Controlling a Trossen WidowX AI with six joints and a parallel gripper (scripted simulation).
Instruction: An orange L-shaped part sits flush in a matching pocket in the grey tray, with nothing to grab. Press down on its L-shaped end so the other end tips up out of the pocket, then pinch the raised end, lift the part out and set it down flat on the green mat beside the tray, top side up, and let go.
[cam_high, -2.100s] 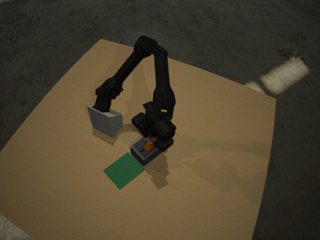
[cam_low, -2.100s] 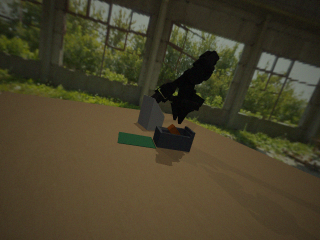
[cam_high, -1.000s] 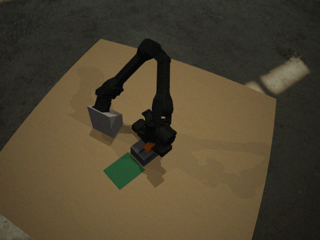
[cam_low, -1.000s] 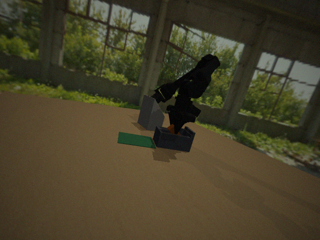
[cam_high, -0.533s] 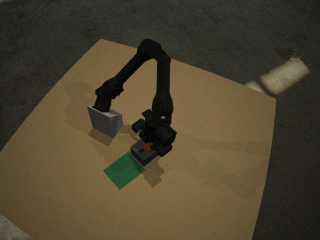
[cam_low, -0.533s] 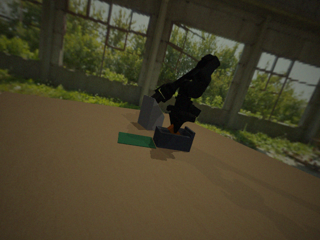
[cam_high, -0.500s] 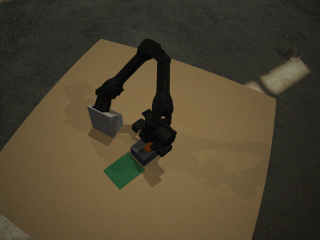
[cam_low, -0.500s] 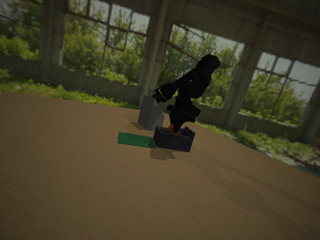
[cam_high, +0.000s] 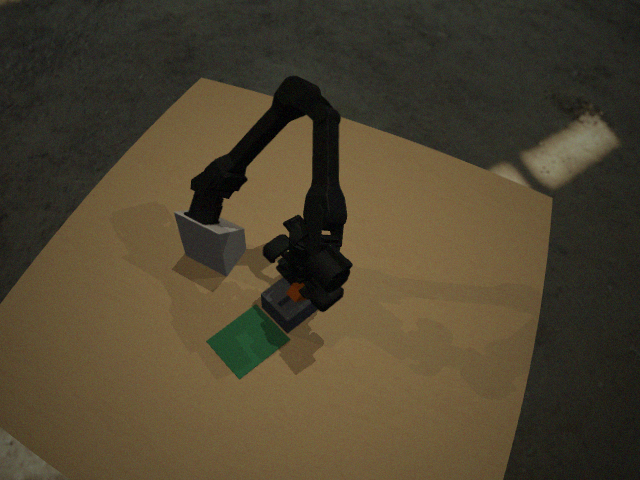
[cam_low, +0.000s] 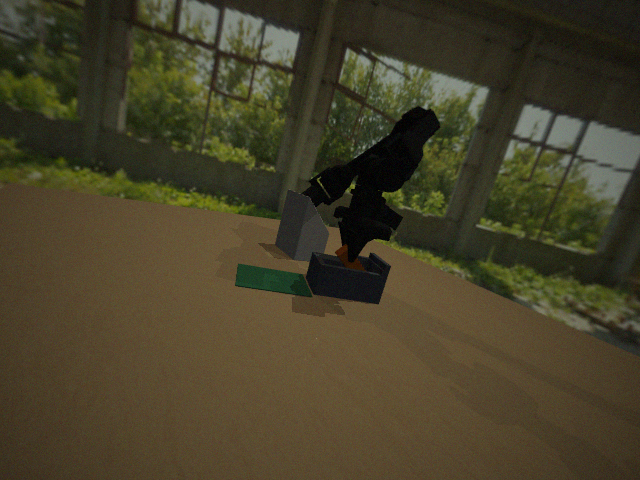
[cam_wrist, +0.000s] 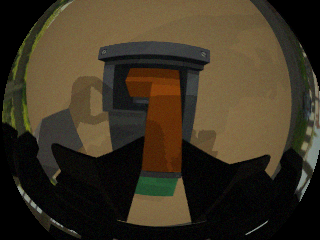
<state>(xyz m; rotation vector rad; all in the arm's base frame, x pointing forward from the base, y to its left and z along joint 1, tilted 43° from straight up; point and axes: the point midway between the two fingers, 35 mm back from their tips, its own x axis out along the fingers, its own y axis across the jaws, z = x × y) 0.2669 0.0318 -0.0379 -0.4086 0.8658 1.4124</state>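
The green mat is 5 cm behind my gripper tip, 14 cm to the right of it and 9 cm below it. Round my gripper tip: orange L-shaped part (1 cm behind, 4 cm to the left, 3 cm below); then tray (1 cm behind, 1 cm to the left, 9 cm below).
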